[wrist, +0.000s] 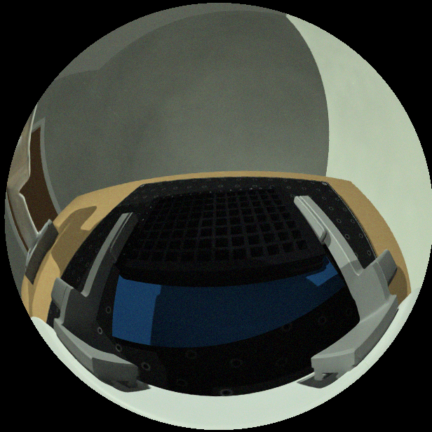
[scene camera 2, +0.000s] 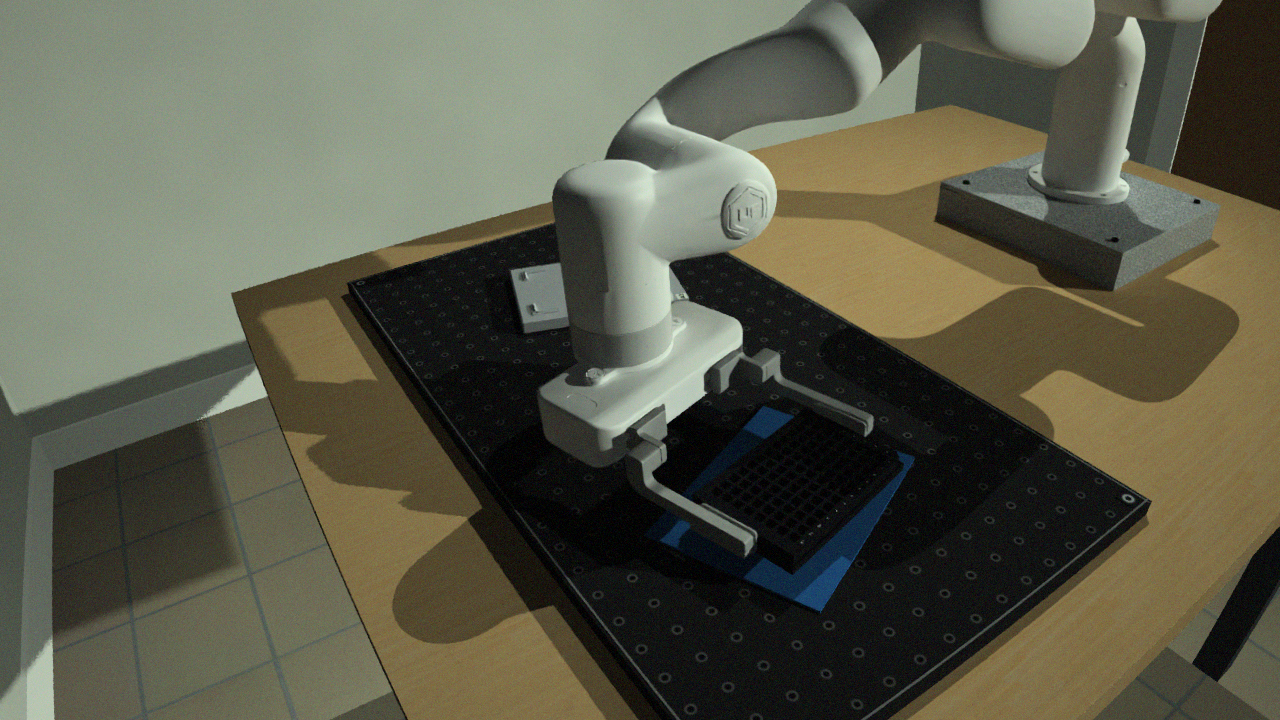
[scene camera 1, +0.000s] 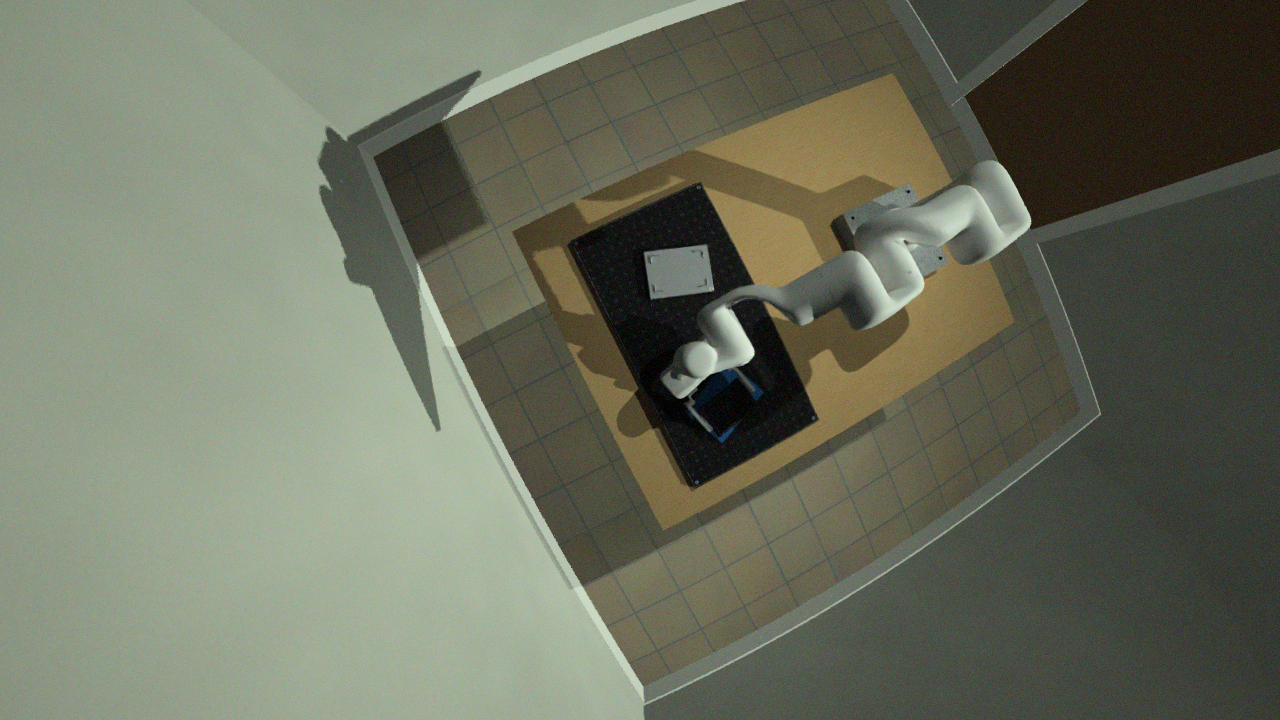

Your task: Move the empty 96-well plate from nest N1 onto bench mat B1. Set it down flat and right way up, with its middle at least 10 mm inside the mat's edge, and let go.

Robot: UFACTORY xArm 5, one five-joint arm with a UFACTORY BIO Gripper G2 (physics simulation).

Scene:
my gripper: wrist; scene camera 2 815,484; scene camera 1
black 96-well plate: wrist; scene camera 2; scene camera 1 729,406
same spot on black 96-well plate: (wrist: pixel 238 236) = (scene camera 2: pixel 765 473)
same spot on my gripper: (scene camera 1: pixel 690 402) = (wrist: pixel 386 271)

